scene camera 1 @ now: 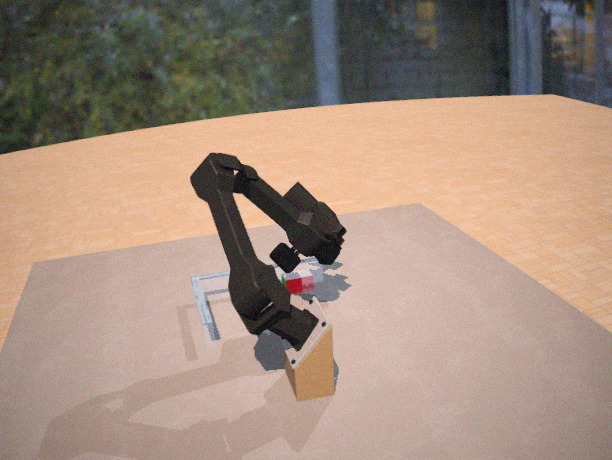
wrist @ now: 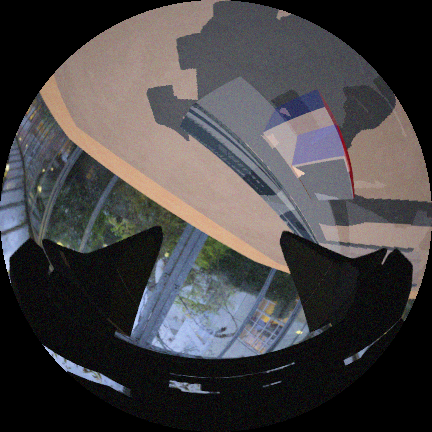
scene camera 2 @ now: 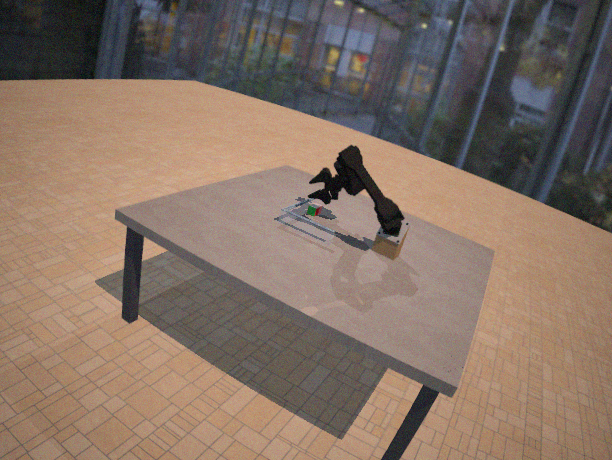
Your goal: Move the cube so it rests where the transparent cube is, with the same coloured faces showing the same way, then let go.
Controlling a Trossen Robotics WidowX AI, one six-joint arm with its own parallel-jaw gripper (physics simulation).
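Places are measured from the arm's base along level axes (x back, y left, z down), in centimetres.
Where they show: gripper, between the fingertips: [scene camera 1: 291, 245] [wrist: 223, 235] [scene camera 2: 308, 189]; arm's base, origin of its link: [scene camera 1: 302, 329] [scene camera 2: 392, 227].
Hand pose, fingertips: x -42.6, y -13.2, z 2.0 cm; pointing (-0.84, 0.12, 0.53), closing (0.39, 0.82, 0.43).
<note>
Each offset is from my fingertips to the centre of the thing. Level surfaces: height alone.
The solid cube {dx +5.4, dy +2.4, dz +7.3 cm} [scene camera 1: 294, 285] [scene camera 2: 311, 210] [wrist: 330, 177] stands on the table under the gripper. A red face shows in scene camera 1 and a green face in scene camera 2. In the wrist view its top looks grey-white in shadow. The transparent cube {dx +5.7, dy -0.4, dz +7.3 cm} [scene camera 1: 308, 284] [wrist: 302, 106] shows right against the solid one and partly overlaps it in view, with a pale red face in scene camera 1 and a blue side in the wrist view. I cannot make it out in scene camera 2. My gripper [scene camera 1: 306, 255] [scene camera 2: 311, 188] [wrist: 223, 235] is open and empty, above the cube and apart from it.
A pale, glassy frame of bars [scene camera 1: 201, 302] [scene camera 2: 308, 221] [wrist: 240, 160] stands beside the cubes, with one bar close to them. The arm's wooden base block [scene camera 1: 316, 367] [scene camera 2: 389, 248] stands on the grey table {dz +9.3 cm} [scene camera 1: 425, 310] [scene camera 2: 440, 305].
</note>
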